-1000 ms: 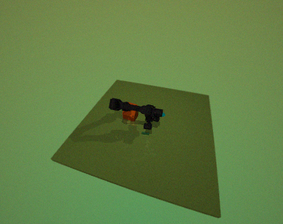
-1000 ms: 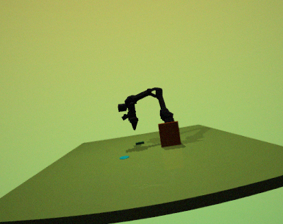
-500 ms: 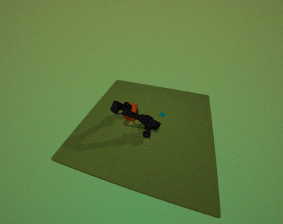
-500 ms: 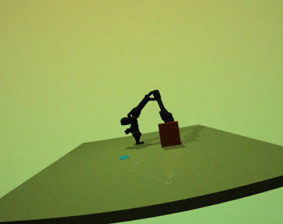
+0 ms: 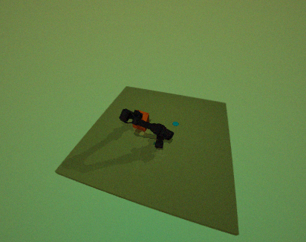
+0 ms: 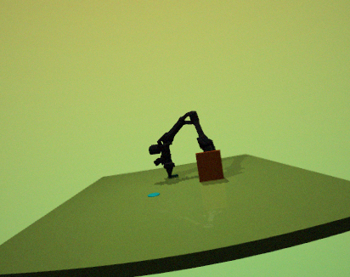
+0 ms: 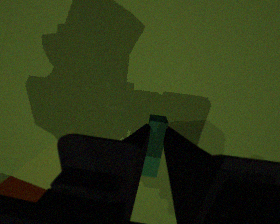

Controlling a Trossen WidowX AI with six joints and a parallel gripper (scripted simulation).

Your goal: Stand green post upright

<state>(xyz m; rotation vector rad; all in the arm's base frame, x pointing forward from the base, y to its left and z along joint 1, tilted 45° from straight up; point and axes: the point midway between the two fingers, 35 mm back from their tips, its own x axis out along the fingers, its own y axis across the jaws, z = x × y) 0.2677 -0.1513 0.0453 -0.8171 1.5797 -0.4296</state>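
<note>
Now: gripper tip 50 mm short of the cyan circle, 300 mm to the right of it and 10 mm above it. From my gripper tip the other things lie so: green post 20 mm behind, 10 mm to the right.
</note>
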